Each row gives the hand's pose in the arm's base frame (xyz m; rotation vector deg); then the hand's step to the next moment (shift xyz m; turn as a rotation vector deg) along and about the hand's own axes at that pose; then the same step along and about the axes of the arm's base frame.
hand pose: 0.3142 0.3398 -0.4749 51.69 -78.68 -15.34
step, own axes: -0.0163 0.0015 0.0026 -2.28 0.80 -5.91
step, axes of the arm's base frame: -0.0066 0.0105 -0.0110 4.64 4.33 -0.72
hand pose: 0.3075 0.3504 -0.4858 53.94 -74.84 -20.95
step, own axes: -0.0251 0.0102 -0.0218 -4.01 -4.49 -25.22
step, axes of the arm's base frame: 0.0106 0.0321 -0.0080 23.44 9.72 -5.33
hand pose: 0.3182 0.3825 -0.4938 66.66 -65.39 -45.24
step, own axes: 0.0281 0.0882 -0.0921 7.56 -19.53 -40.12
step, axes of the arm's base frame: 0.0891 0.0225 0.0927 42.05 -0.56 -16.72
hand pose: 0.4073 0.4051 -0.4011 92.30 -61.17 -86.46
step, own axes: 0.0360 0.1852 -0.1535 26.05 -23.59 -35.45
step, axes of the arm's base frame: 0.1309 -0.1217 0.1649 37.75 -15.13 -28.94
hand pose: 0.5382 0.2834 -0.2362 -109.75 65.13 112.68
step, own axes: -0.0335 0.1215 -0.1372 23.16 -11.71 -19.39
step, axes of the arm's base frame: 0.0396 -0.1558 0.0942 18.50 -12.47 -23.49
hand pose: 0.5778 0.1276 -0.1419 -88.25 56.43 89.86
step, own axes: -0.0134 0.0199 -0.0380 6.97 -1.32 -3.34
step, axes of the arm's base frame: -0.0001 -0.0426 0.0143 2.47 -2.52 -7.00
